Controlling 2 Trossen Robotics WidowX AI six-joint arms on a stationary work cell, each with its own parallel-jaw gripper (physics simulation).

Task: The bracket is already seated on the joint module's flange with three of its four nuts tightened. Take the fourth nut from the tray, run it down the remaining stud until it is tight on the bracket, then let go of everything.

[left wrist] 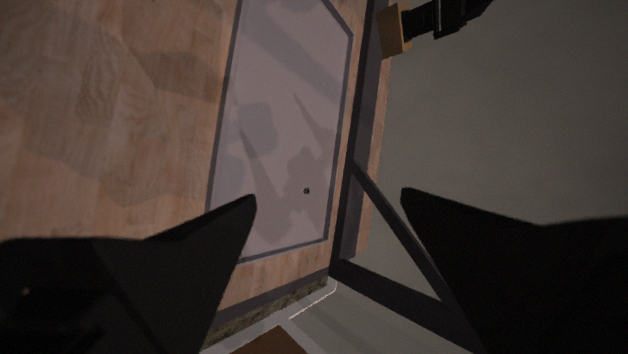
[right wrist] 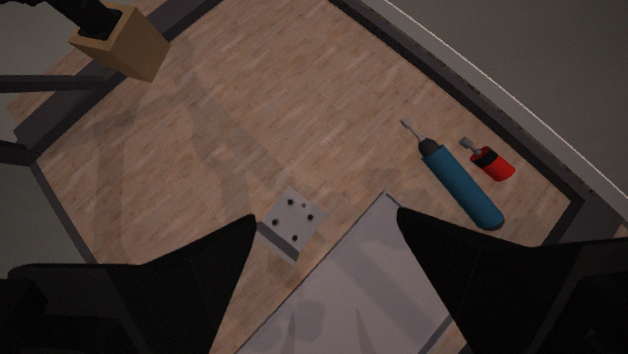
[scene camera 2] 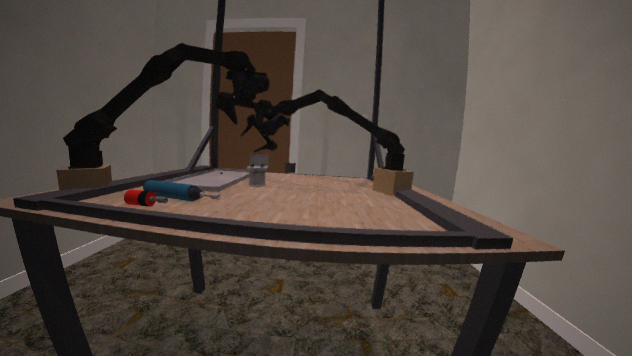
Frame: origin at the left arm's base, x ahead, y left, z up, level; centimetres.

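Where they show: left gripper, fingertip midpoint: (left wrist: 327, 198) (scene camera 2: 247, 144); right gripper, fingertip midpoint: (right wrist: 326, 217) (scene camera 2: 249, 125); left arm's base at its link origin: (right wrist: 101, 24) (scene camera 2: 394, 169); right arm's base at its link origin: (left wrist: 405, 26) (scene camera 2: 86, 167).
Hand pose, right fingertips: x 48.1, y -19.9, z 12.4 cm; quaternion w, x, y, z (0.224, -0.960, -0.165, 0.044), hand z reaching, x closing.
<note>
Things, the pixels of their top centre, and the offset from my right fingertips. "pt": a spot on its surface instead.
- nut at its top centre: (left wrist: 307, 191) (scene camera 2: 221, 172) dz -20.0, dx +8.8, dy -29.2 cm
- pale tray at its top centre: (left wrist: 303, 114) (right wrist: 352, 333) (scene camera 2: 217, 175) dz -19.3, dx +10.3, dy -17.0 cm
- upright joint module at its top centre: (right wrist: 292, 220) (scene camera 2: 257, 164) dz -13.5, dx -3.6, dy -2.4 cm
- blue-handled driver at a spot on its surface: (right wrist: 462, 187) pt dz -17.2, dx +21.1, dy +10.2 cm
- short red driver at its top centre: (right wrist: 491, 154) (scene camera 2: 146, 191) dz -17.5, dx +25.4, dy +17.6 cm
The nut (scene camera 2: 221, 173) (left wrist: 306, 191) is a small dark ring lying on the pale tray (scene camera 2: 210, 181) (left wrist: 280, 55) (right wrist: 370, 290). The grey bracket (scene camera 2: 259, 160) (right wrist: 295, 220) sits on the upright joint module (scene camera 2: 257, 179), beside the tray. Its plate shows dark fastener spots at four places in the right wrist view; which one is the bare stud I cannot tell. My left gripper (scene camera 2: 248, 143) (left wrist: 327, 198) is open and empty, high above the table near the tray and bracket. My right gripper (right wrist: 326, 217) is open and empty, higher up; in scene camera 2 its fingers partly merge with the left arm.
A blue-handled driver (scene camera 2: 172, 190) (right wrist: 462, 187) and a short red driver (scene camera 2: 140, 198) (right wrist: 495, 165) lie near the table's front left in scene camera 2. A dark frame rail (scene camera 2: 250, 226) runs along the table edge. The two grippers hang close together.
</note>
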